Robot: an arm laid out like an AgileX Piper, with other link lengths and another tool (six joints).
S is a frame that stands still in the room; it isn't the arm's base.
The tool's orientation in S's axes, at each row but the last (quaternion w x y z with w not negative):
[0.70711 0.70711 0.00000 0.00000]
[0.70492 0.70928 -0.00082 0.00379]
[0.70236 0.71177 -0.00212 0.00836]
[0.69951 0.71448 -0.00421 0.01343]
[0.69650 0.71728 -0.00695 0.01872]
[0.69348 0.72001 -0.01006 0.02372]
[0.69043 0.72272 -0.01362 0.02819]
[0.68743 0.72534 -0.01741 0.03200]
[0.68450 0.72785 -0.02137 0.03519]
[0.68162 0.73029 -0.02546 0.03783]
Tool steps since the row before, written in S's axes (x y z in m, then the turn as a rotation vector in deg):
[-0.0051 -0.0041 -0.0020 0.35 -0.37 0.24]
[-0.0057 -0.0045 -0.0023 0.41 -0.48 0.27]
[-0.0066 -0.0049 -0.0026 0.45 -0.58 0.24]
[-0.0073 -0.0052 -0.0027 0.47 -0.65 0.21]
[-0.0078 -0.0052 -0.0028 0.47 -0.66 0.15]
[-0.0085 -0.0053 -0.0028 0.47 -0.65 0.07]
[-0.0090 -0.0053 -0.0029 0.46 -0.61 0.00]
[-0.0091 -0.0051 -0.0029 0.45 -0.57 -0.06]
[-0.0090 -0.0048 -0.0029 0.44 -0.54 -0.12]
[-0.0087 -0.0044 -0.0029 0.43 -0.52 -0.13]
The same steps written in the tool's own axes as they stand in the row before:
[-0.0051 -0.0020 0.0041 0.35 0.24 0.37]
[-0.0057 -0.0022 0.0045 0.41 0.27 0.48]
[-0.0067 -0.0024 0.0049 0.45 0.24 0.58]
[-0.0074 -0.0024 0.0052 0.47 0.21 0.65]
[-0.0080 -0.0024 0.0051 0.46 0.15 0.66]
[-0.0087 -0.0022 0.0052 0.46 0.07 0.66]
[-0.0093 -0.0021 0.0052 0.45 0.00 0.62]
[-0.0094 -0.0020 0.0050 0.43 -0.06 0.58]
[-0.0093 -0.0019 0.0048 0.42 -0.12 0.56]
[-0.0090 -0.0018 0.0044 0.41 -0.13 0.54]

